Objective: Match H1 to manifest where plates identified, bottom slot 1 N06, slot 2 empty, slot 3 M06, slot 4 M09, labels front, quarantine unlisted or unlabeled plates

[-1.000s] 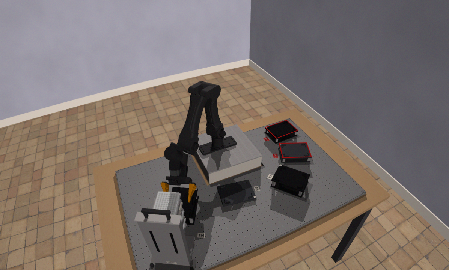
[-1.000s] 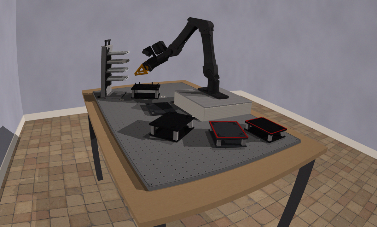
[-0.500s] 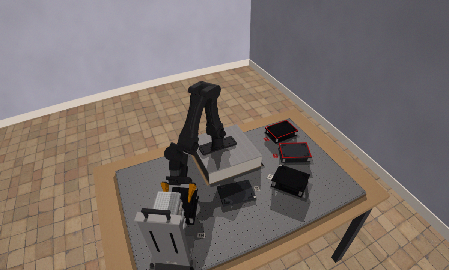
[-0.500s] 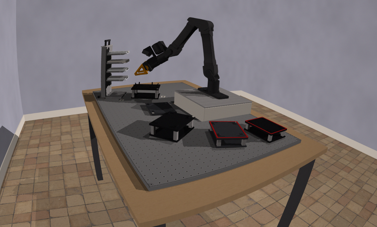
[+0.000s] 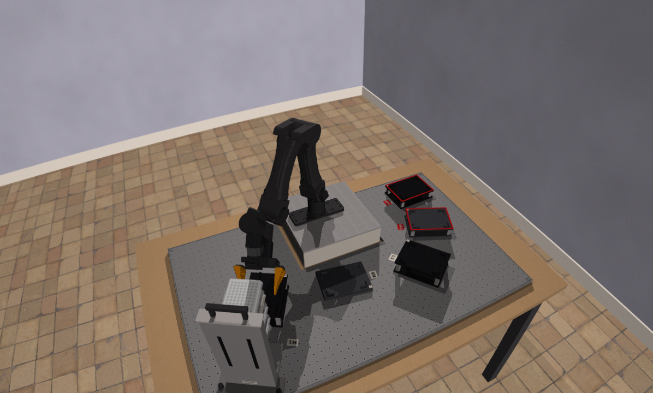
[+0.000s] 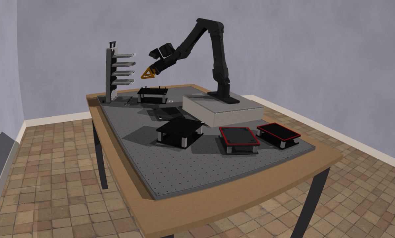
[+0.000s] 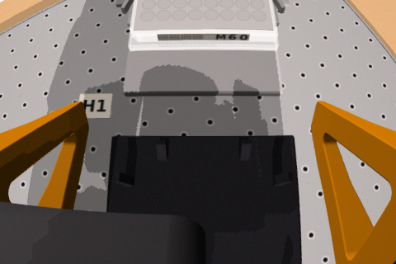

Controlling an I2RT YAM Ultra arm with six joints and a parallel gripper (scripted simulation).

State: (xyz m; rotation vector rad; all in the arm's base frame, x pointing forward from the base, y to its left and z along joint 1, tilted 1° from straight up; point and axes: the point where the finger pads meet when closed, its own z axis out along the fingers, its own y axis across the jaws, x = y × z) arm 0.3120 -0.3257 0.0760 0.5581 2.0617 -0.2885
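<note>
Now: the black regrip nest RG 90 mm below my hand, 50 mm behind it and 30 mm to the left of it. Also, from my hand: flat recovery nest N6: 290 mm to the left, 140 mm below, 20 mm behind; then H1 deck label: 140 mm below, 110 mm ahead, 50 mm to the left; then plate hotel H1: 180 mm ahead, 100 mm to the right, 10 mm above.
</note>
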